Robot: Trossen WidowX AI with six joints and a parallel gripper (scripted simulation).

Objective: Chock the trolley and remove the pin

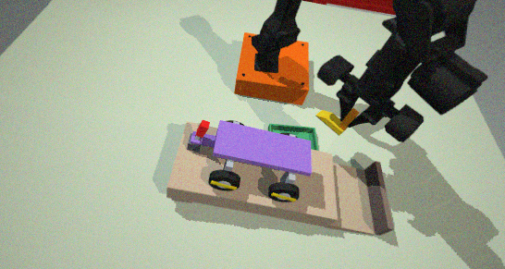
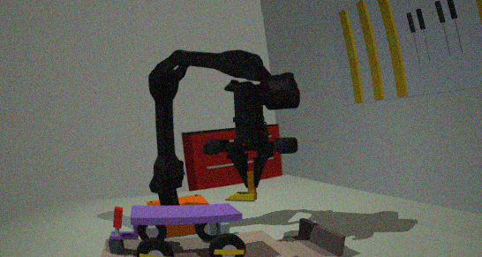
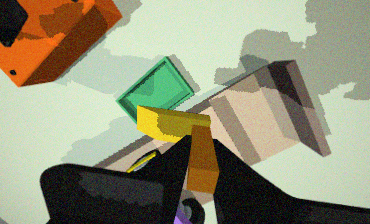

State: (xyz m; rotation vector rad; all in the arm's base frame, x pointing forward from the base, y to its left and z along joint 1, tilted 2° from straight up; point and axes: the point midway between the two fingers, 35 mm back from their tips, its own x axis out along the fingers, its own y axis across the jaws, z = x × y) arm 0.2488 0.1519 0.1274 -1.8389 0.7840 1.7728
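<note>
The yellow chock lies 10 mm behind my gripper tip, 20 mm to the right of it and 10 mm below it. From my gripper tip the other things lie so: trolley (80 mm ahead, 170 mm to the right, 40 mm below); dark end wall (90 mm ahead, 110 mm to the left, 120 mm below); red-headed stop pin (50 mm ahead, 280 mm to the right, 30 mm below).
</note>
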